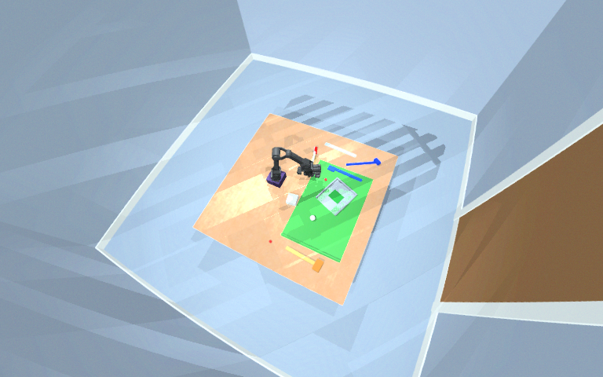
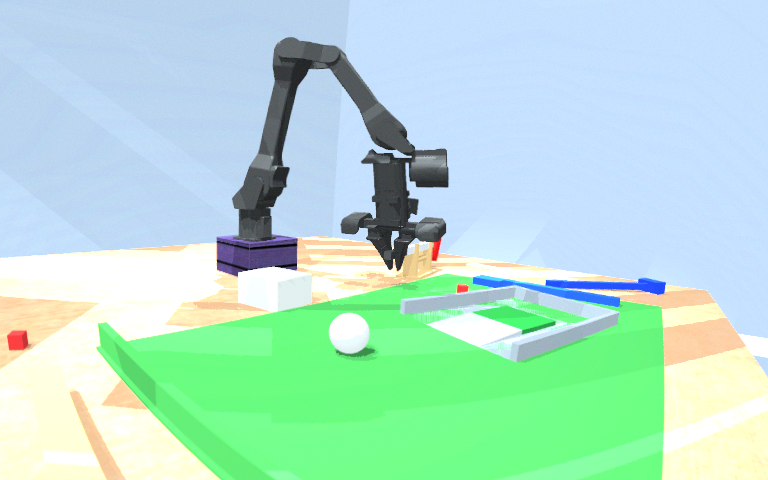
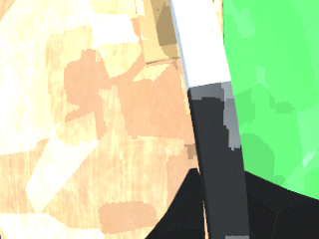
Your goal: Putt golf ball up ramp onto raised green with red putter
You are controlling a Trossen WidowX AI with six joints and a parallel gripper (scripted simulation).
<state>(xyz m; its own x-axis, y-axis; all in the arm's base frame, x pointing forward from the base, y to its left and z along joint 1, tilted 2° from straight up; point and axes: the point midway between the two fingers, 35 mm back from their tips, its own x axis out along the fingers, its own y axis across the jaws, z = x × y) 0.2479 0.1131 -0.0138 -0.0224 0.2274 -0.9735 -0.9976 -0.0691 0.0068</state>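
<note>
Right now the white block is 7 cm behind my gripper tip, 25 cm to the right of it and 1 cm below it. Round my gripper tip: grey-walled frame: 26 cm ahead, 10 cm to the right, 2 cm below; green mat: 22 cm ahead, 22 cm to the right, 3 cm below; wooden stand: 1 cm behind, 13 cm to the left.
</note>
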